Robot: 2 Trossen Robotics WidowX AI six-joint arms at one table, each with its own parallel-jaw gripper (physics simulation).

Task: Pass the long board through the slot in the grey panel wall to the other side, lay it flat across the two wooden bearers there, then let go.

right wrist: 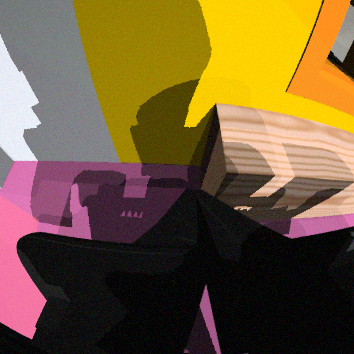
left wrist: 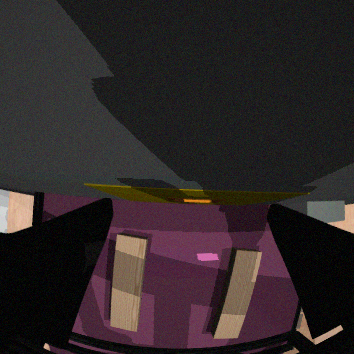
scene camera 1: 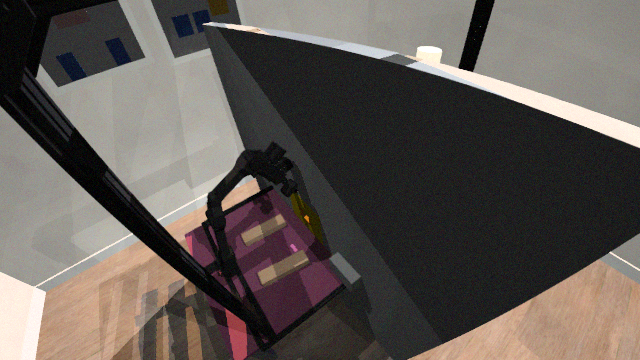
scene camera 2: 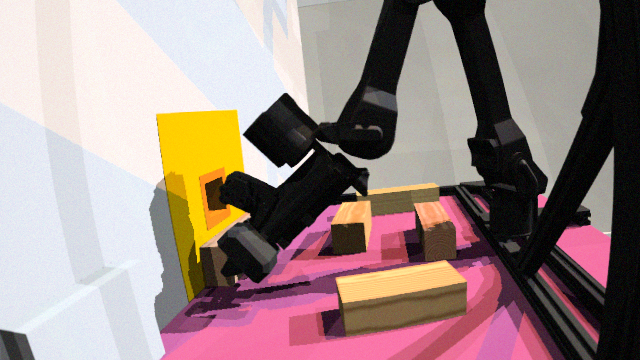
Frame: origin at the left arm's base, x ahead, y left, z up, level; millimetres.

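Where they show: left gripper, between the fingertips: [left wrist: 194, 210]; right gripper, between the fingertips: [right wrist: 191, 197] [scene camera 2: 223, 274]; left arm's base, origin of its link: [scene camera 1: 231, 270]; right arm's base, origin of its link: [scene camera 2: 515, 231].
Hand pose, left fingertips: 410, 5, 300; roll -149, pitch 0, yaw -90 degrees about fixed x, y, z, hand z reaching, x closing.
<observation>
Things, the pixels of their centre, and the offset from my left fingertips, as dx, dy, dz. "pt": a spot on its surface instead. Level surfaces: height alone.
- orange-framed slot, a spot on its surface: [right wrist: 316, 81] [scene camera 2: 210, 220] pt +75, -57, -239
- pale wooden board, middle of its body: [scene camera 2: 253, 231] +92, +63, -291
- purple mat, height of its surface: dz -319
- small pink mark, a spot on its surface: [left wrist: 207, 257] [scene camera 1: 293, 248] pt -102, -77, -319
- grey foot block, a spot on its surface: [left wrist: 324, 211] [scene camera 1: 342, 265] pt -2, -335, -219
The grey panel wall [scene camera 1: 372, 161] [left wrist: 175, 88] carries a yellow plate [scene camera 1: 308, 214] [scene camera 2: 193, 150] [left wrist: 147, 193] [right wrist: 246, 53] with an orange-framed slot [scene camera 2: 216, 216] [right wrist: 316, 81]. A pale wooden board [scene camera 2: 211, 264] [right wrist: 281, 165] lies on the mat at the plate's foot, below the slot. My right gripper [scene camera 2: 241, 258] [right wrist: 191, 197] is shut and empty beside the board's end. On the other side, two wooden bearers [scene camera 1: 263, 228] [scene camera 1: 283, 268] [left wrist: 128, 281] [left wrist: 235, 291] lie bare on the purple mat [scene camera 1: 293, 296]. My left gripper [scene camera 1: 291, 189] [left wrist: 194, 210] is open and empty, facing the slot above them.
Several other wooden blocks [scene camera 2: 351, 228] [scene camera 2: 434, 232] [scene camera 2: 397, 198] [scene camera 2: 401, 296] lie on the pink mat [scene camera 2: 247, 328] behind the right gripper. A small pink mark [scene camera 1: 293, 247] [left wrist: 207, 257] lies between the bearers. A grey foot block [scene camera 1: 343, 268] [left wrist: 324, 211] stands at the wall's base.
</observation>
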